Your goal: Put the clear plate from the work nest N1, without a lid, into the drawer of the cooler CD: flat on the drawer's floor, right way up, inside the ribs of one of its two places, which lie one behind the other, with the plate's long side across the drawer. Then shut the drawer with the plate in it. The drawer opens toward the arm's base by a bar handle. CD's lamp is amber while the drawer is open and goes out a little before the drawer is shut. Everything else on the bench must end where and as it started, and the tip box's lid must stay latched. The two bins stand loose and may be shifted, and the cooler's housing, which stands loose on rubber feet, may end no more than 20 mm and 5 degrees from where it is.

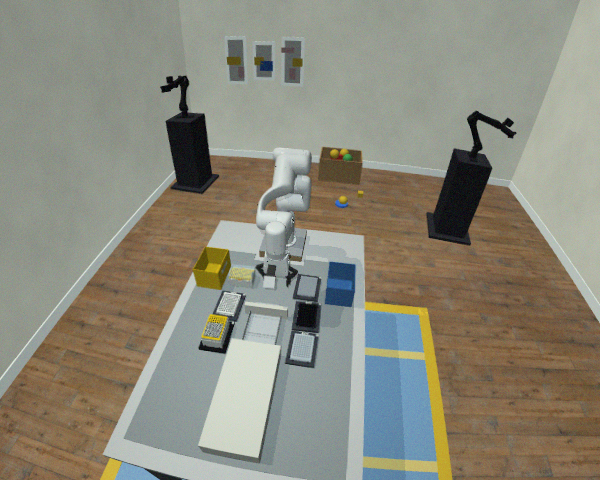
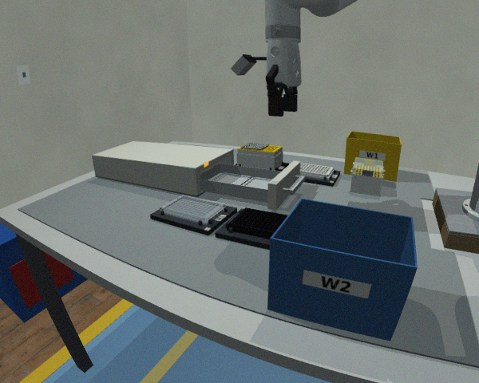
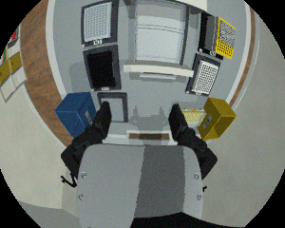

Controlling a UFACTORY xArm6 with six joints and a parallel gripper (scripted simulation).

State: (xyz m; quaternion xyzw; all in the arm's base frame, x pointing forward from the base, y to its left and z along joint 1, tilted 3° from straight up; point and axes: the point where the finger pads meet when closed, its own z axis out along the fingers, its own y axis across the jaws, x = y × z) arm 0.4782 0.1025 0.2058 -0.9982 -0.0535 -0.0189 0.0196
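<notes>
Right now the clear plate is 14 cm ahead of my hand, 15 cm to the left of it and 21 cm below it. The rest, counted from my hand: black plate (3 cm behind, 13 cm to the left, 21 cm below); then drawer (12 cm ahead, 4 cm to the right, 21 cm below); then nest (15 cm ahead, 15 cm to the left, 22 cm below).
</notes>
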